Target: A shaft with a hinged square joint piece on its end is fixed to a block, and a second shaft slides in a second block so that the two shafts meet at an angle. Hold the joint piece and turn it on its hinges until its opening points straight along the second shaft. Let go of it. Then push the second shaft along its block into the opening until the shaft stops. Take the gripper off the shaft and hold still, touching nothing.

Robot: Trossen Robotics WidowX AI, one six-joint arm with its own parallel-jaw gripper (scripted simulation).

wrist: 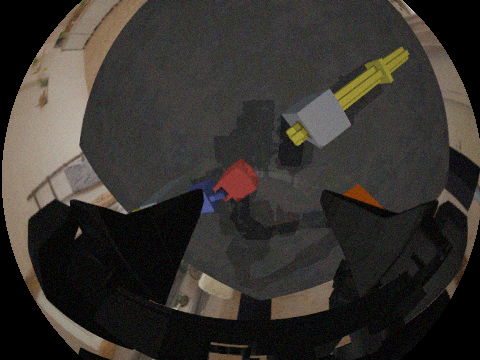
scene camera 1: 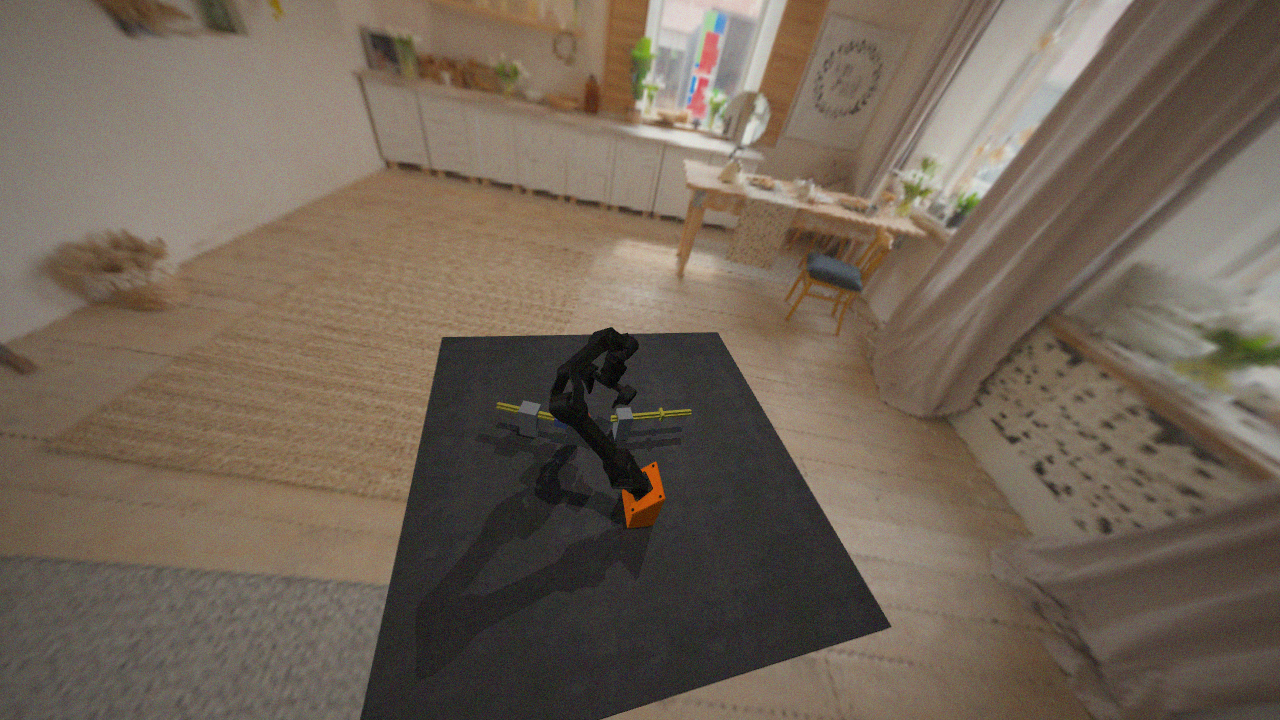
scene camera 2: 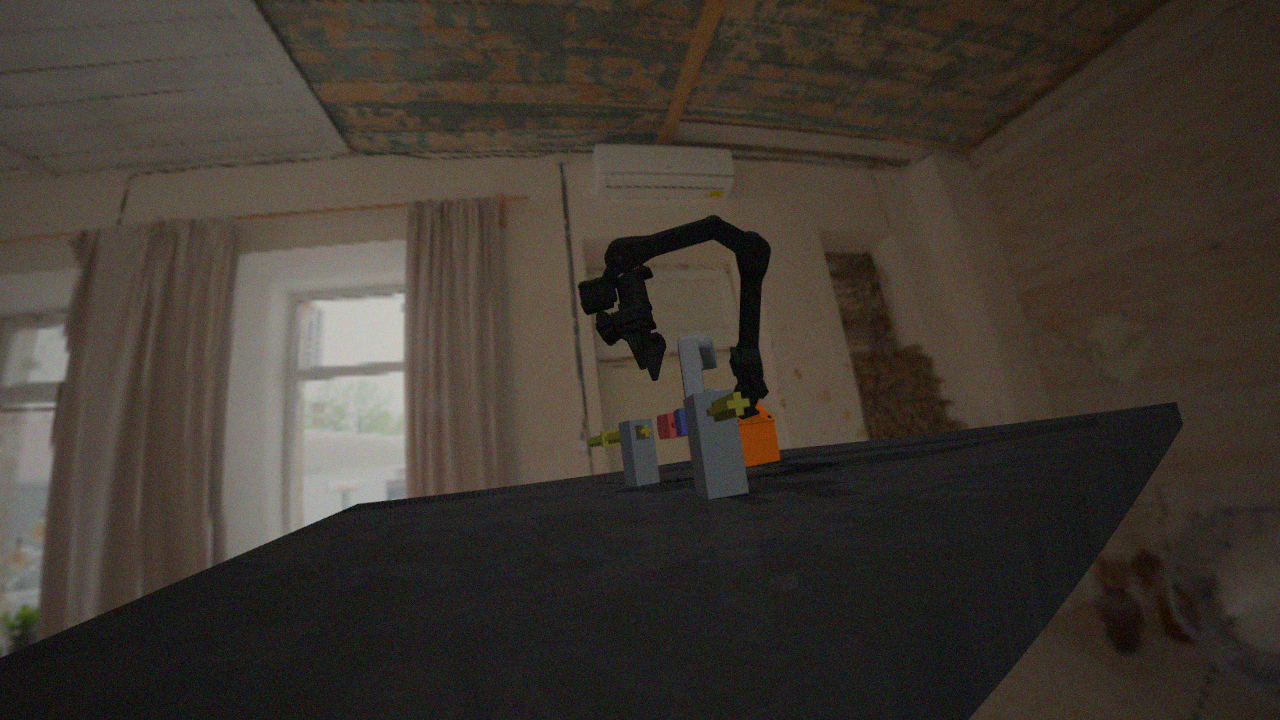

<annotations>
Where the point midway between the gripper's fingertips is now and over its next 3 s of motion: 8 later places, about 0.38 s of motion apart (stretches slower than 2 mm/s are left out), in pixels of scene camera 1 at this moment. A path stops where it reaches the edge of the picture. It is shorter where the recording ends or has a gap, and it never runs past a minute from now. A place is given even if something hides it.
My gripper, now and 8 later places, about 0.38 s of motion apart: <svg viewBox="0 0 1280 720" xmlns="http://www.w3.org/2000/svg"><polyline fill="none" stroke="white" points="601,400 606,402 611,405 614,406 625,404 640,403 656,401 672,402 679,402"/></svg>
</annotations>
